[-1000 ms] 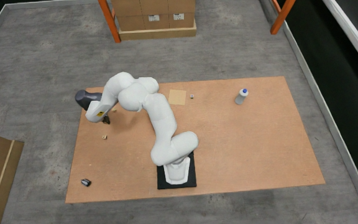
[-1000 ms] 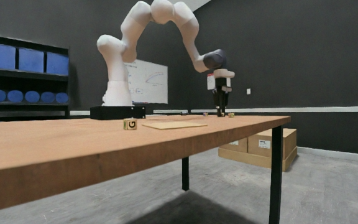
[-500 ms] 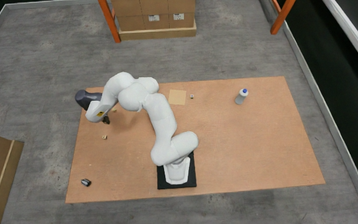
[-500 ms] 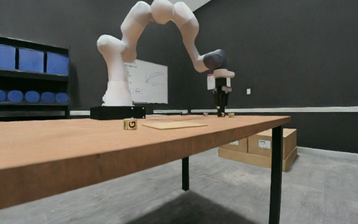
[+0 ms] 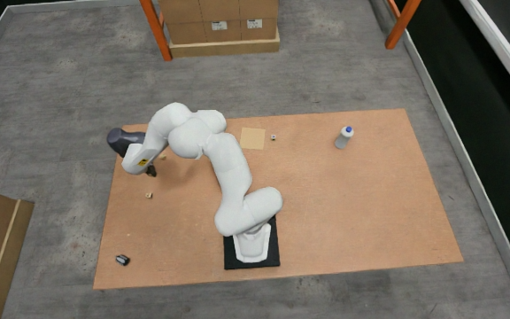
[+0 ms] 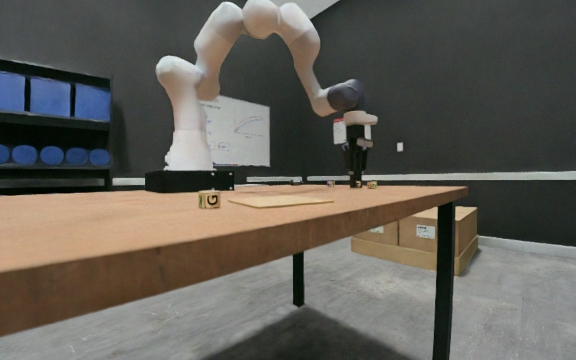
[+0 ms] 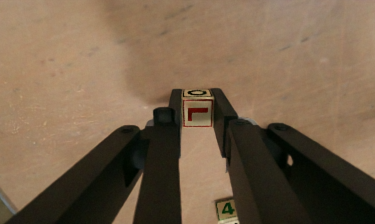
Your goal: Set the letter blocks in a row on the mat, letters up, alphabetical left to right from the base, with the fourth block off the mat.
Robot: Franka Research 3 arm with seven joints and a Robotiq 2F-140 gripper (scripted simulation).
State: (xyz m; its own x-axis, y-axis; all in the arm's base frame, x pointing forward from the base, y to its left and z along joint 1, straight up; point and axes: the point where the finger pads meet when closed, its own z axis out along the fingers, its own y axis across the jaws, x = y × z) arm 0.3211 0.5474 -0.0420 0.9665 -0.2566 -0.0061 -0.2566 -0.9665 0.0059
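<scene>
The pale yellow mat is 22 cm ahead of my hand, 56 cm to the right of it and 3 cm below it. From my hand the other things lie so: block: 10 cm ahead, 5 cm to the right, 2 cm below; white bottle: 16 cm ahead, 108 cm to the right, 5 cm above; black object: 44 cm behind, 8 cm to the left, 2 cm below.
</scene>
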